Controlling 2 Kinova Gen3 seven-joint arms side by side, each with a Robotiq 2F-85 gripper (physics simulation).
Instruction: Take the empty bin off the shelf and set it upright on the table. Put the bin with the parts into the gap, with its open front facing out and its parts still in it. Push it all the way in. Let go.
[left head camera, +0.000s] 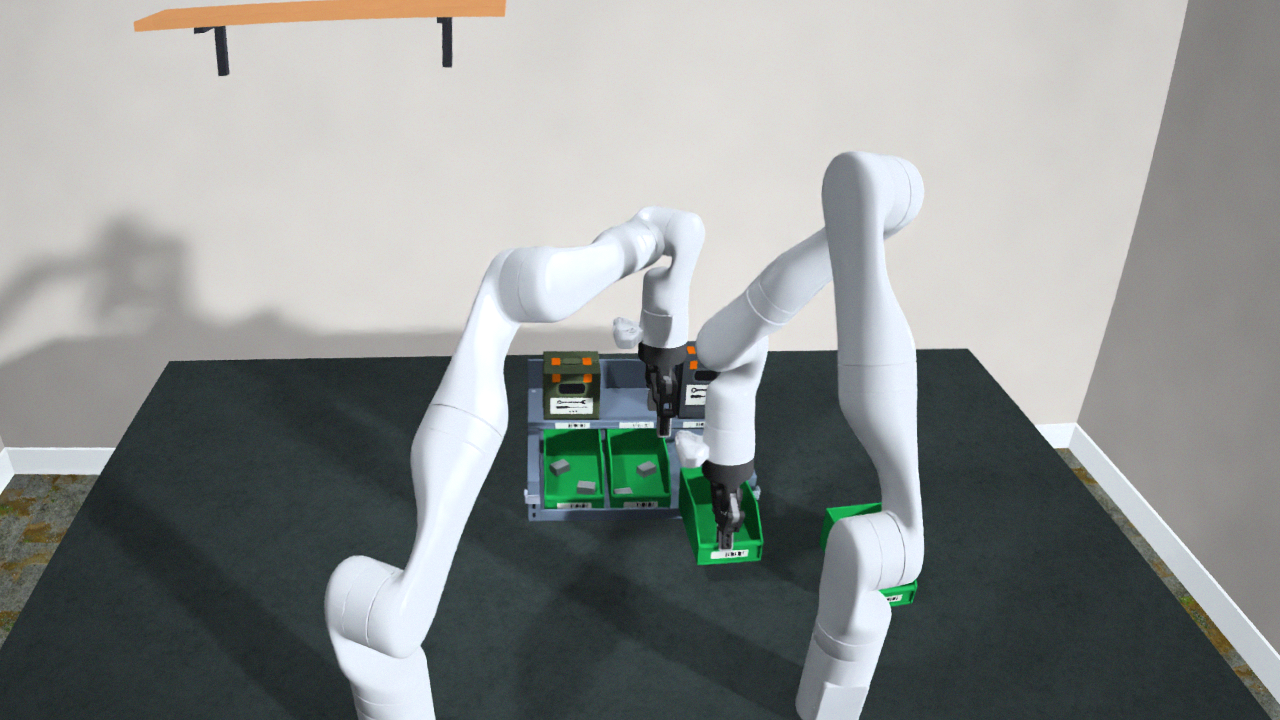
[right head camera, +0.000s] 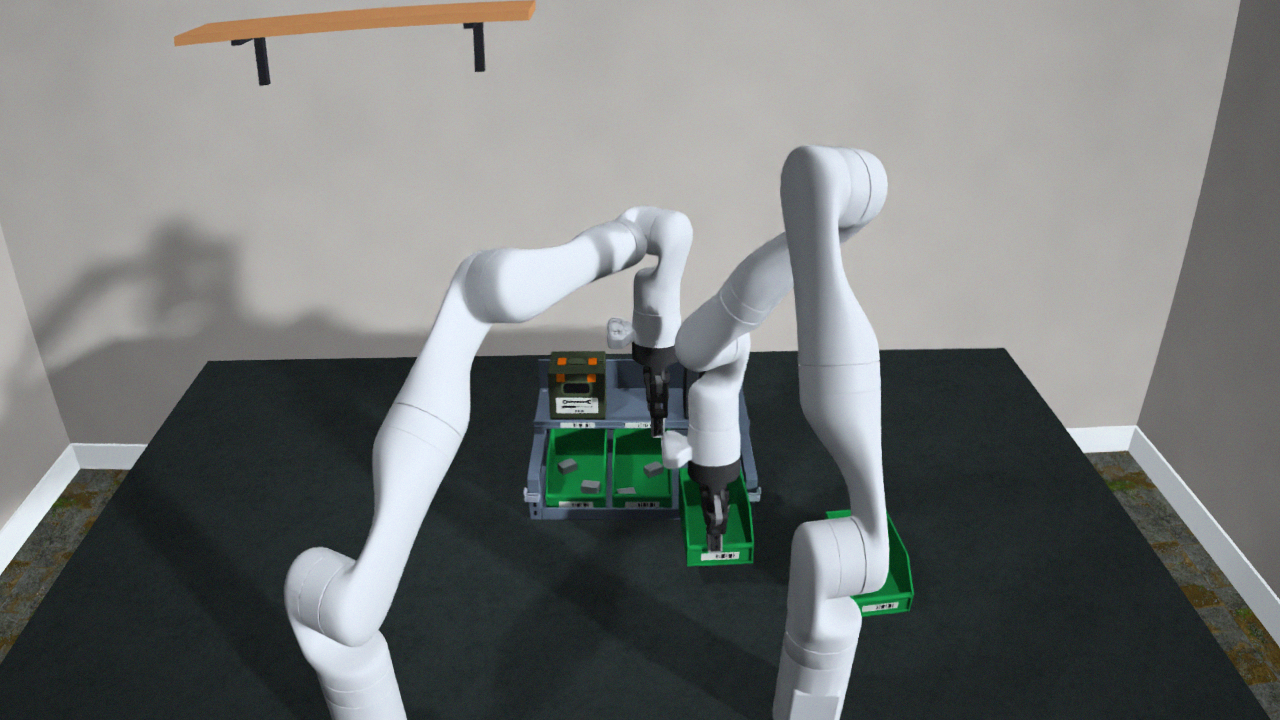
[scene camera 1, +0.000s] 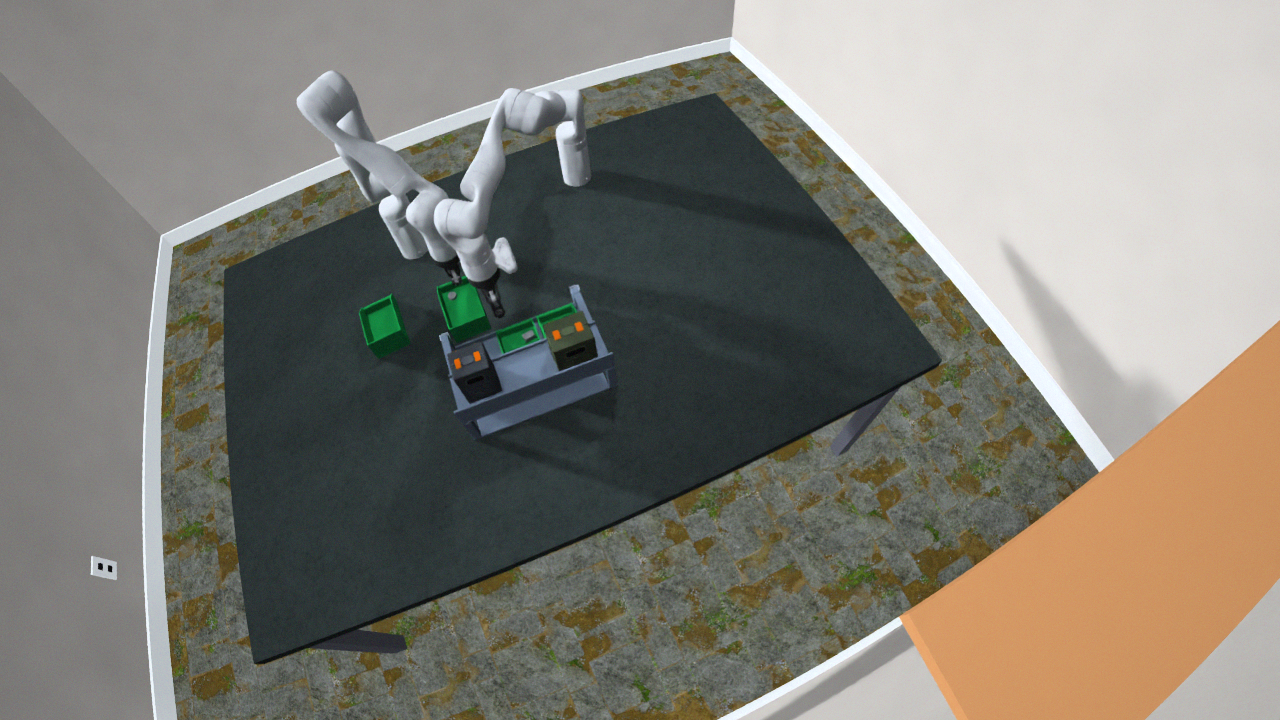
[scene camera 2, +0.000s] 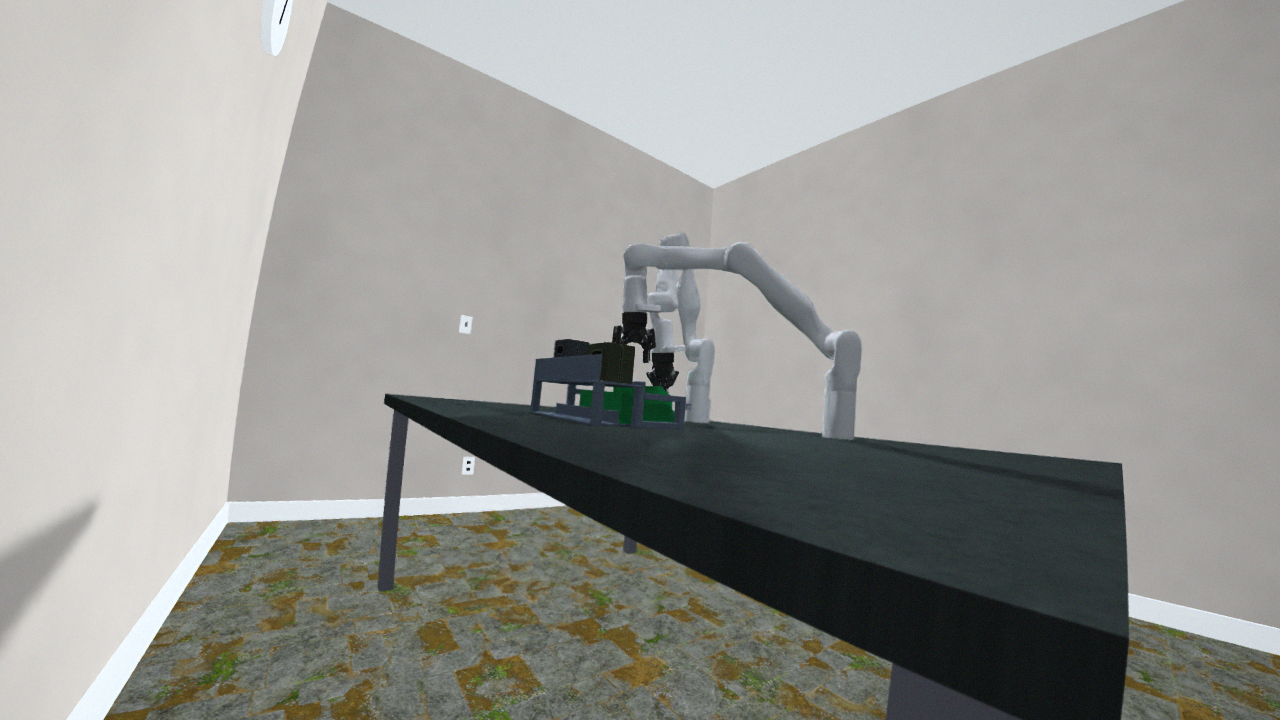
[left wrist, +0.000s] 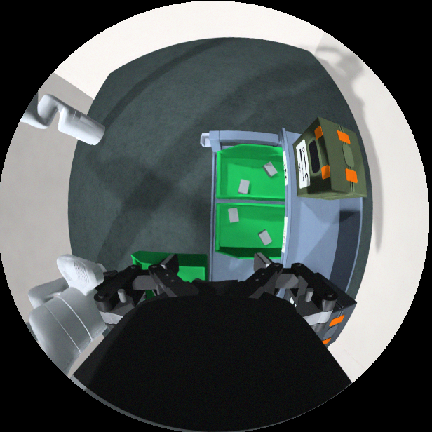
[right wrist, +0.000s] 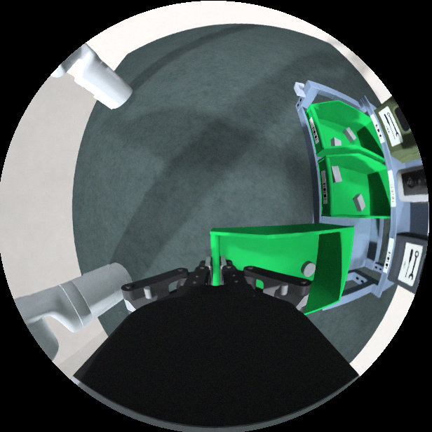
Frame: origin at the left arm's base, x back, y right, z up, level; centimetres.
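Seen in the pictures: left gripper, fingertip midpoint: (left head camera: 658, 422) (right head camera: 655, 423) (scene camera 2: 634, 362); right gripper, fingertip midpoint: (left head camera: 724, 547) (right head camera: 714, 549) (scene camera 1: 458, 281); left arm's base, origin of the base link: (scene camera 1: 577, 177) (scene camera 2: 837, 438); right arm's base, origin of the base link: (left head camera: 827, 706) (right head camera: 806, 714) (scene camera 1: 415, 248) (scene camera 2: 695, 422).
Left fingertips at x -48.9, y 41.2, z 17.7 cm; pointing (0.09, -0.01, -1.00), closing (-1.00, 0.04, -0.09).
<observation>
Offsets run from my left fingertips to a thing's top centre. "pt": to the spot under its first point.
The green bin with the parts @(dx +11.9, dy +8.2, dz -5.8 cm) (left head camera: 700, 530) (right head camera: 696, 526) (scene camera 1: 462, 310) (right wrist: 260, 247) is upright, its back end at the shelf's front beside the gap (left wrist: 240, 271). A round grey part (right wrist: 308, 269) shows inside it. My right gripper (left head camera: 725, 544) (right head camera: 714, 544) (right wrist: 215, 263) is shut on its front wall. My left gripper (left head camera: 664, 433) (right head camera: 658, 433) (left wrist: 215, 262) is open and empty, above the shelf's front edge, to the left of that bin in the left head camera. The empty green bin @(dx +21.3, dy +31.2, dz -10.2 cm) (right head camera: 897, 573) (scene camera 1: 383, 324) stands upright on the table, partly hidden by the right arm in both head cameras.
The blue-grey shelf @(pt dx +2.1, dy -8.6, dz -16.4 cm) (left head camera: 604, 514) (left wrist: 213, 225) holds two green bins @(dx -8.0, dy -12.7, dz -9.6 cm) (left head camera: 572, 447) @(dx -7.1, dy -1.6, dz -9.6 cm) (left head camera: 637, 445) with grey parts on its lower level. An olive toolbox @(dx -17.8, dy -12.0, dz +2.1 cm) (left head camera: 571, 386) (left wrist: 330, 165) and a dark toolbox @(dx -15.5, dy +11.0, dz +4.6 cm) (scene camera 1: 474, 377) stand on top. Both arms are close together above the shelf's front.
</observation>
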